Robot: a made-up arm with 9 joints.
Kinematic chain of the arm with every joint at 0, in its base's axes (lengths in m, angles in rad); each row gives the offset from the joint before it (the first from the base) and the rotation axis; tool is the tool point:
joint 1: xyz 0 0 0.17 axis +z
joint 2: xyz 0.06 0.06 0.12 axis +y
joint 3: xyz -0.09 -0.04 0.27 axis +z
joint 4: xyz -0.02 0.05 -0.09 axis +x
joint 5: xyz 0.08 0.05 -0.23 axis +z
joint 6: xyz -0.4 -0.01 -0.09 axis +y
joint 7: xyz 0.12 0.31 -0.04 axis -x
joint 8: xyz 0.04 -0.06 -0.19 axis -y
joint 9: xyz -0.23 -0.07 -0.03 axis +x
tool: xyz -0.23 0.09 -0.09
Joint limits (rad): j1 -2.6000..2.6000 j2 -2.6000..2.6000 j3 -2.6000..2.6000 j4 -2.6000..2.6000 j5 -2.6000..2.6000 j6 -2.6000..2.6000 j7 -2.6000..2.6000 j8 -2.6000..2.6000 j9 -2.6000..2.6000
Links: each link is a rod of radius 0.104 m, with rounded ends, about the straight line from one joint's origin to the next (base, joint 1, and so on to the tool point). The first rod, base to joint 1, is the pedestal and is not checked.
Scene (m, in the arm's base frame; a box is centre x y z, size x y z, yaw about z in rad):
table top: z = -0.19
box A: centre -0.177 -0.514 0.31 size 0.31 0.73 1 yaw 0.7
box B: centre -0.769 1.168 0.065 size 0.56 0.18 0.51 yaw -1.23
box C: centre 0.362 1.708 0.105 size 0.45 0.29 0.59 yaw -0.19
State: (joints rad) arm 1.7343 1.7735 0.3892 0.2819 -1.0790 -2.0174 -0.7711 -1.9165 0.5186
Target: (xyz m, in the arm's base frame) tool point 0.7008 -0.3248 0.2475
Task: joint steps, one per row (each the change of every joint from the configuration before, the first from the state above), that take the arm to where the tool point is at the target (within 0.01 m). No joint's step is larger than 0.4 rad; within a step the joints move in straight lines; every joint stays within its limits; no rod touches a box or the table.
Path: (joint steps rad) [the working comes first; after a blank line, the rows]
Joints at the target: 2.5597 0.5218 1.0873 -0.5386 -0.6946 -2.6000 -0.4135 -2.0220 0.5405
Straight joint move there: touches box A.

1: 0.0712 0.1653 0.3756 -0.0644 0.1960 -0.1165 -0.1404 0.0989 0.0093
2: 0.0711 0.1653 0.3756 -0.0644 0.1961 -0.1165 -0.1403 0.0989 0.0093
3: 0.0712 0.1653 0.3756 -0.0644 0.1960 -0.1166 -0.1404 0.0989 0.0093
4: 0.0711 0.1653 0.3755 -0.0644 0.1961 -0.1165 -0.1403 0.0988 0.0093
5: 0.0712 0.1653 0.3756 -0.0644 0.1960 -0.1165 -0.1404 0.0989 0.0093
6: 0.1700 -0.2781 0.1098 0.3702 0.0702 0.0000 0.3518 0.2927 0.3557
7: 0.1699 -0.2781 0.1098 0.3703 0.0701 0.0000 0.3518 0.2926 0.3556
8: 0.1700 -0.2781 0.1097 0.3703 0.0702 0.0000 0.3517 0.2926 0.3557
9: -0.0081 -0.2488 -0.3018 -0.3219 -0.1613 0.0000 0.0008 -0.2956 -0.2184
10: -0.0080 -0.2488 -0.3018 -0.3218 -0.1612 0.0000 0.0009 -0.2955 -0.2183
11: -0.0081 -0.2487 -0.3018 -0.3219 -0.1613 0.0000 0.0008 -0.2956 -0.2183
12: -0.0080 -0.2488 -0.3019 -0.3218 -0.1613 0.0000 0.0008 -0.2956 -0.2183
13: -0.0081 -0.2488 -0.3018 -0.3219 -0.1612 0.0000 0.0008 -0.2955 -0.2183

